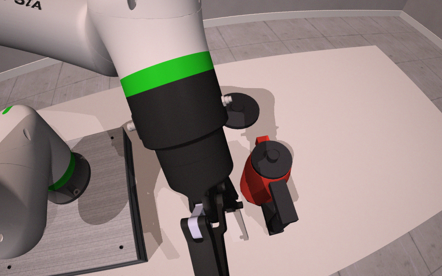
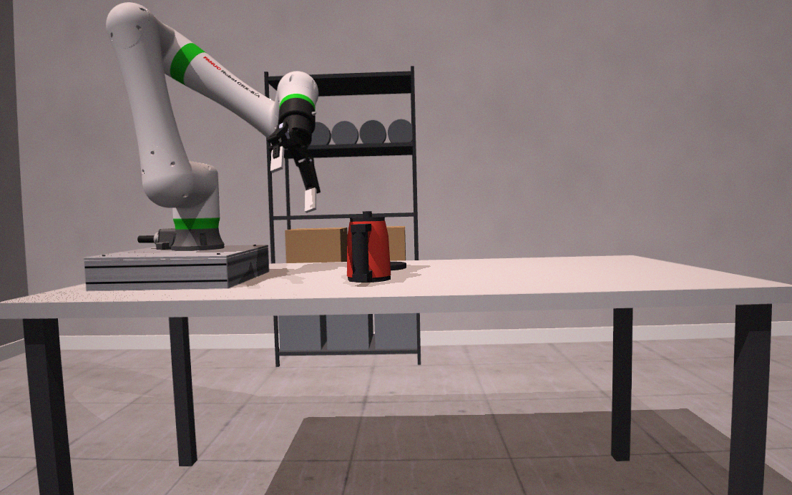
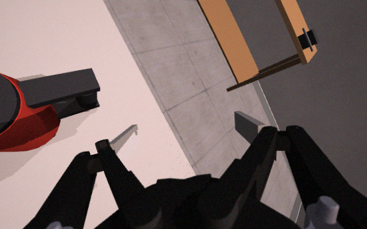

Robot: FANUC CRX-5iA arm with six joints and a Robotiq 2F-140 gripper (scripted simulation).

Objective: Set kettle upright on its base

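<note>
Now: the kettle 18 cm to the left of my hand, 15 cm below it and 12 cm ahead of it. Also, from my hand: round base: 49 cm to the left, 22 cm below, 9 cm ahead.
</note>
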